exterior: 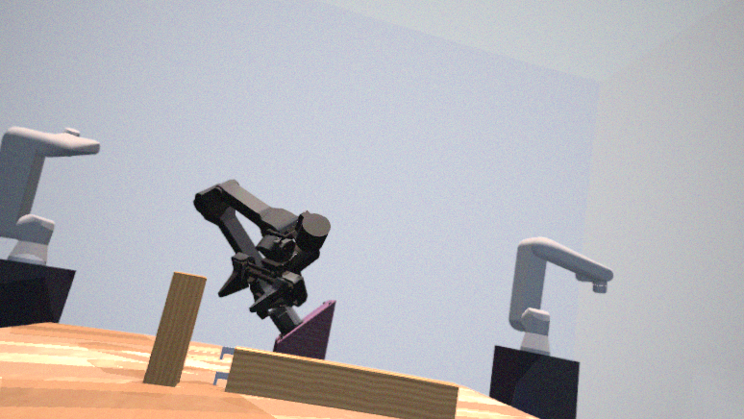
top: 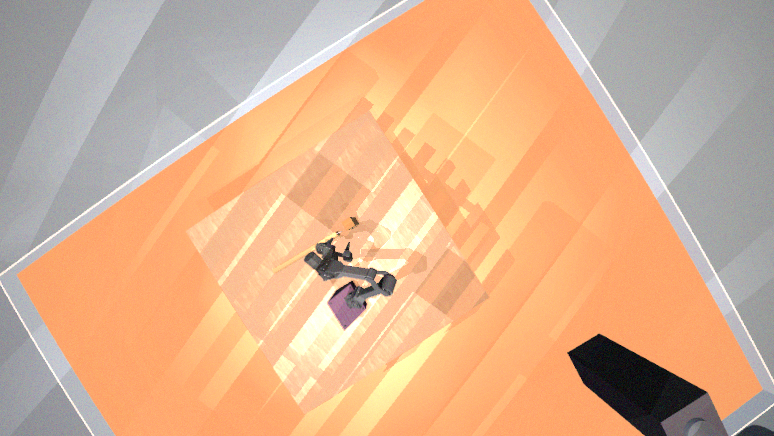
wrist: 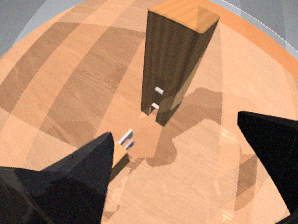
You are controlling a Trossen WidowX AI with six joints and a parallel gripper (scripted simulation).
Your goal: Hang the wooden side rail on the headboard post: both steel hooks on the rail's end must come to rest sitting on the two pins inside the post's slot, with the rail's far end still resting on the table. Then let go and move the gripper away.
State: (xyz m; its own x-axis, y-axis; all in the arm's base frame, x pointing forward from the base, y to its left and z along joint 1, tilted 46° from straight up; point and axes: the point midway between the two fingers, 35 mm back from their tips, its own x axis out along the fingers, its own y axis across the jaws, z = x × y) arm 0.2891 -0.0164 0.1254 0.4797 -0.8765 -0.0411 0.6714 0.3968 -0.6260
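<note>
My gripper tip is now 70 mm to the left of the headboard post, 60 mm above it and 50 mm short of it.
</note>
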